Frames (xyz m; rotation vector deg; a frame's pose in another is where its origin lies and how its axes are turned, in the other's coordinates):
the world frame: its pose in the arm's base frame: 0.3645 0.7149 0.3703 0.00 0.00 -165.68
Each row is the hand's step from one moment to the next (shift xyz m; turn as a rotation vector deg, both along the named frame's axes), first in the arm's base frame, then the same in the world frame.
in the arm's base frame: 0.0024 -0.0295 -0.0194 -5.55 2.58 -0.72
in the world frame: 0.0050 0.0292 -0.0194 4.74 -3.87 -0.72
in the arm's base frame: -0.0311 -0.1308 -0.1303 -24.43 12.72 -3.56
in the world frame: 0.0625 0.1190 -0.1303 20.52 -18.37 -3.56
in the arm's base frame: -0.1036 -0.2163 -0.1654 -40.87 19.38 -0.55
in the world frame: 0.1539 0.1840 -0.1654 34.81 -28.89 -0.55
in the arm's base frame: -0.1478 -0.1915 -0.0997 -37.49 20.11 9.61
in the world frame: 0.1906 0.1490 -0.0997 31.35 -28.76 9.61
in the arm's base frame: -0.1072 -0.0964 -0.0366 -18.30 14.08 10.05
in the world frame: 0.1277 0.0669 -0.0366 14.25 -18.17 10.05
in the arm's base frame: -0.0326 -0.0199 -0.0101 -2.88 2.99 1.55
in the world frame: 0.0365 0.0112 -0.0101 2.05 -3.61 1.55
